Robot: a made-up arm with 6 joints.
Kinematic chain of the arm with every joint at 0, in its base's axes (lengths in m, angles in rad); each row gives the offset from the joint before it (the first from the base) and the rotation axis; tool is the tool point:
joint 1: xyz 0 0 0.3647 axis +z
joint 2: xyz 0 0 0 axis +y
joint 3: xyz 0 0 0.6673 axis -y
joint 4: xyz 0 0 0 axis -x
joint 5: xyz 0.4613 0 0 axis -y
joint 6: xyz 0 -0.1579 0 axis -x
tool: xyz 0 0 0
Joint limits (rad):
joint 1: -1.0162..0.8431
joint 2: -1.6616..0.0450
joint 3: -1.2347..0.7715
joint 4: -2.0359..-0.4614
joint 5: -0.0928..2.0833
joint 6: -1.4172..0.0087
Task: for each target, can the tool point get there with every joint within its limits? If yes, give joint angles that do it. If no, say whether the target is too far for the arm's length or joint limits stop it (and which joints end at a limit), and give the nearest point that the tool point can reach.
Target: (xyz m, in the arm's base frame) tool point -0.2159 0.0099 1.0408
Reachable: yes | joints 0.0237 -1.0298 0.0492 -1.6660 0.2920 -0.5929
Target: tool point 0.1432 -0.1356 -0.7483
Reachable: no: joint limits stop it (at a limit: joint 1, joint 2, joint 3) | nearest point -0.1011 -0.1511 0.3533 | short by 1.128 m
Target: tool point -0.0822 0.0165 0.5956
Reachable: yes | joints -0.5095 -0.9395 -0.9550 -1.4073 0.5085 -0.5781
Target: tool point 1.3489 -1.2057 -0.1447
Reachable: no: too far | nearest point 0.3256 -0.2911 0.7625 | short by 1.645 m
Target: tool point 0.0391 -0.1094 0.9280
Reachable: yes | joints -0.3105 -0.6557 -0.3128 -0.9470 0.7798 -0.4961
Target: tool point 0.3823 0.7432 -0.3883
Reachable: no: joint limits stop it (at a limit: joint 1, joint 2, joint 3, joint 4) | nearest point -0.0379 0.1956 0.3667 | short by 1.023 m
